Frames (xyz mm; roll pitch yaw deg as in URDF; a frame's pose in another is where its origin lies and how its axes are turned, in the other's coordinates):
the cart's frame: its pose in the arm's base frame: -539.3 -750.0 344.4 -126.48 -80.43 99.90
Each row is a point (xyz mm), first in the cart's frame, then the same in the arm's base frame.
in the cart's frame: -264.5 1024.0 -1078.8
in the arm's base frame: 891.7 -362.7 53.3
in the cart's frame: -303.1 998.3 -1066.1
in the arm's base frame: 869.9 -386.2 17.4
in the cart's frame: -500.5 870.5 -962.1
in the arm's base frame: 725.2 -485.7 -170.4
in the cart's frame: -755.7 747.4 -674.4
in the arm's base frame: 420.3 -509.9 -434.0
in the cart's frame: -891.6 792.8 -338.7
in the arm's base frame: 144.9 -344.5 -607.3
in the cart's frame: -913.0 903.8 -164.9
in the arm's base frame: 40.2 -173.7 -660.4
